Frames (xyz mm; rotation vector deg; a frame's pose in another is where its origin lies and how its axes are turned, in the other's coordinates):
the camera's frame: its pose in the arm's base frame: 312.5 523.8 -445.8 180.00 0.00 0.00
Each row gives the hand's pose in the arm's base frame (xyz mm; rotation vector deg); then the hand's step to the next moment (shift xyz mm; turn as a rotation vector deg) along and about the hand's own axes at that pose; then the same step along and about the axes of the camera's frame.
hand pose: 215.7 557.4 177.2 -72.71 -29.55 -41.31
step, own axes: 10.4 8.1 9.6 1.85 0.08 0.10
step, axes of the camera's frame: 13.4 -8.3 -4.2 1.32 0.26 -1.28
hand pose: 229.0 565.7 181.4 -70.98 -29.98 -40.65
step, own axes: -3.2 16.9 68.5 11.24 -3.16 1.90
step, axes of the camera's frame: 11.4 -69.6 -4.2 5.37 0.92 -10.50
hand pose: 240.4 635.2 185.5 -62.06 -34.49 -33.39
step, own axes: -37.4 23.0 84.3 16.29 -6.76 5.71
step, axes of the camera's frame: -23.8 -91.3 11.5 5.79 -0.62 -17.60
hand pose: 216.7 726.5 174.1 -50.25 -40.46 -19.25
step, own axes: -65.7 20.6 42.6 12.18 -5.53 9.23
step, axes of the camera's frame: -54.7 -45.6 38.5 1.97 -4.12 -15.60
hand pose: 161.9 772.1 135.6 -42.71 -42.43 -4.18
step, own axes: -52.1 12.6 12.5 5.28 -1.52 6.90
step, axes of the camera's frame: -42.4 -7.4 34.3 -0.57 -4.29 -7.68
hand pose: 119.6 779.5 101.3 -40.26 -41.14 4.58
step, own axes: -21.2 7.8 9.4 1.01 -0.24 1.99
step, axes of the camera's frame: -20.7 -5.0 12.0 -0.52 -1.24 -1.80
